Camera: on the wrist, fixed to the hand. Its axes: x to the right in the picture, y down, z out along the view.
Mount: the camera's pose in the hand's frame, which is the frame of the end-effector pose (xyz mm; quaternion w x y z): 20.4 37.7 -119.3 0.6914 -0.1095 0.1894 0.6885
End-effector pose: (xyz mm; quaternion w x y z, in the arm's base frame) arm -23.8 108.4 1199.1 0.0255 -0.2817 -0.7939 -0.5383
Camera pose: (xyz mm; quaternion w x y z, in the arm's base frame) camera -54.4 23.2 1287.8 0.5078 -0.6422 -0.2912 -0.4949
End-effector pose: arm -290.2 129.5 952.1 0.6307 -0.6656 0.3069 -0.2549
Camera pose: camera -366.2 32.5 922.5 0.4806 -0.2697 0.8179 0.1655
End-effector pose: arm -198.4 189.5 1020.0 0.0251 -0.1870 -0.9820 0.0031
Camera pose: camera -197.5 231.7 1139.5 0.1807 -0.8088 -0.5458 -0.1235
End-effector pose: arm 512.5 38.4 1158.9 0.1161 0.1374 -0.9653 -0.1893
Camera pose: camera 518.0 25.9 1284.9 0.4085 -0.5465 -0.7193 -0.1306
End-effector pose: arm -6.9 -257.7 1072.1 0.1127 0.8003 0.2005 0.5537
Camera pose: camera -104.4 -287.3 1147.5 0.2537 -0.5742 0.4517 -0.6340
